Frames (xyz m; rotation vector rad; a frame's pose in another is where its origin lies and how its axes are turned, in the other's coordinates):
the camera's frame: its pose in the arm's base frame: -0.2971 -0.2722 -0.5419 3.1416 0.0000 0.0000
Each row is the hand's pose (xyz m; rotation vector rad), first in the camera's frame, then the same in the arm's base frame.
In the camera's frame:
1: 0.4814 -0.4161 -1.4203 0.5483 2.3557 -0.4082
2: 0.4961 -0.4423 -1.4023 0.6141 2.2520 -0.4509
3: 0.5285 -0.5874 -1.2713 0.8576 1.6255 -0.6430
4: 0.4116 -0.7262 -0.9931 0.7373 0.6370 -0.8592
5: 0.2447 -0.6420 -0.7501 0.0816 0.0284 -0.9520
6: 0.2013 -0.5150 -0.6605 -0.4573 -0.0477 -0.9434
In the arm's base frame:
1: 0.1843 0.1439 0.8784 -0.9385 -0.4354 -2.5130
2: 0.1990 0.1701 0.8604 -1.0207 -0.4817 -2.4059
3: 0.2314 0.3152 0.7294 -1.4468 -0.7025 -1.7760
4: 0.1145 0.4540 0.4512 -2.0695 -1.0395 -0.7707
5: -0.0524 0.3698 0.2082 -2.7219 -1.4042 -0.0419
6: -0.0958 0.2428 0.1186 2.3958 1.2467 -0.0630

